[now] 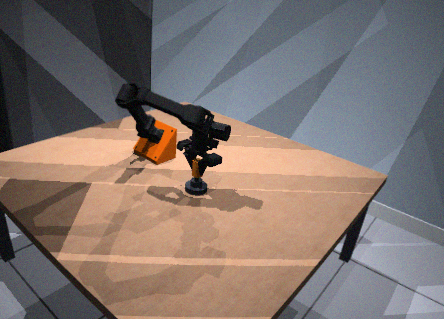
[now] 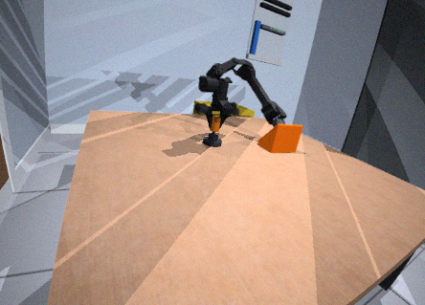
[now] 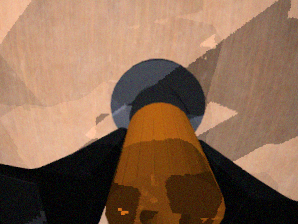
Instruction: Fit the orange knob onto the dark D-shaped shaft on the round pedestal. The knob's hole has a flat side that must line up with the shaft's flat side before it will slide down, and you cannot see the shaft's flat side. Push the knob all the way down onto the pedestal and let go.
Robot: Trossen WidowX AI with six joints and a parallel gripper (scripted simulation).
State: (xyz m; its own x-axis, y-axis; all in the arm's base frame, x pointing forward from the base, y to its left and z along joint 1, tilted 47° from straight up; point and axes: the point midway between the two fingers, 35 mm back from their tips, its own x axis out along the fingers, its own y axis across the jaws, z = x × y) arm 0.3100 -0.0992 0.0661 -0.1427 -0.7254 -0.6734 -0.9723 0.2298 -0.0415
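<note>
Right now the orange knob is 20 mm above my gripper tip. Round my gripper tip: round pedestal 40 mm below.
</note>
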